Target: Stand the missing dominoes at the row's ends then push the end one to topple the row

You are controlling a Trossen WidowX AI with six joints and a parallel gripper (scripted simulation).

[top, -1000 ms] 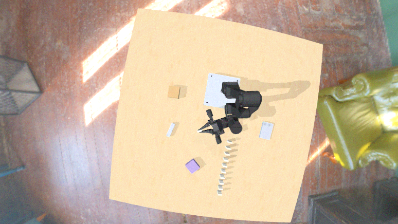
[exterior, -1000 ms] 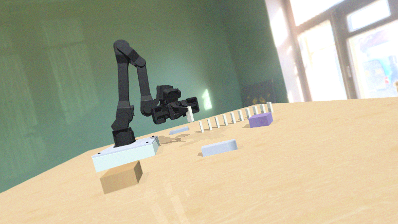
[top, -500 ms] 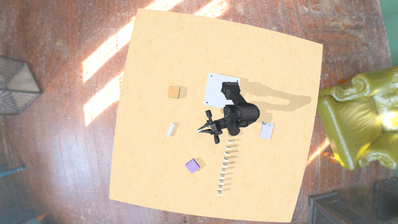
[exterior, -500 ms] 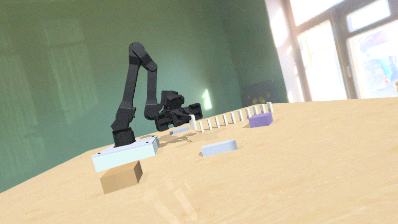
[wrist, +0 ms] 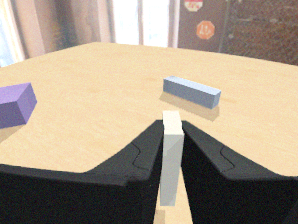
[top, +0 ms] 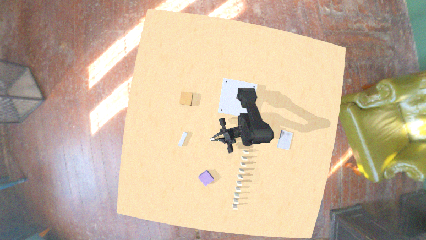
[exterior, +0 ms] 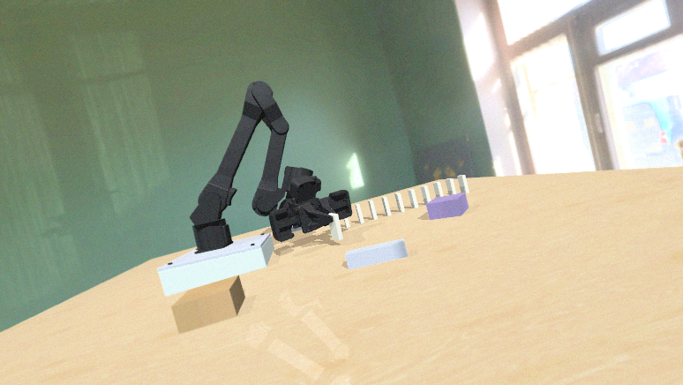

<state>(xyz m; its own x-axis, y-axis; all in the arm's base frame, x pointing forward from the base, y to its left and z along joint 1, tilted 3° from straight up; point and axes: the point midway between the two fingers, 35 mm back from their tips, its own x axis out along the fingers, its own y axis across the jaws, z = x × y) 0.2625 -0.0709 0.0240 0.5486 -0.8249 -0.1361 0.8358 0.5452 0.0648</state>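
Now: gripper tip 150 mm to the left of the grey bar, 50 mm short of it and 50 mm above it. The rest, counted from my gripper tip: tan block 200 mm to the right, 170 mm behind, 40 mm below; then purple block 230 mm ahead, 40 mm to the left, 40 mm below; then flat grey plate 420 mm to the left, 110 mm behind, 50 mm below.
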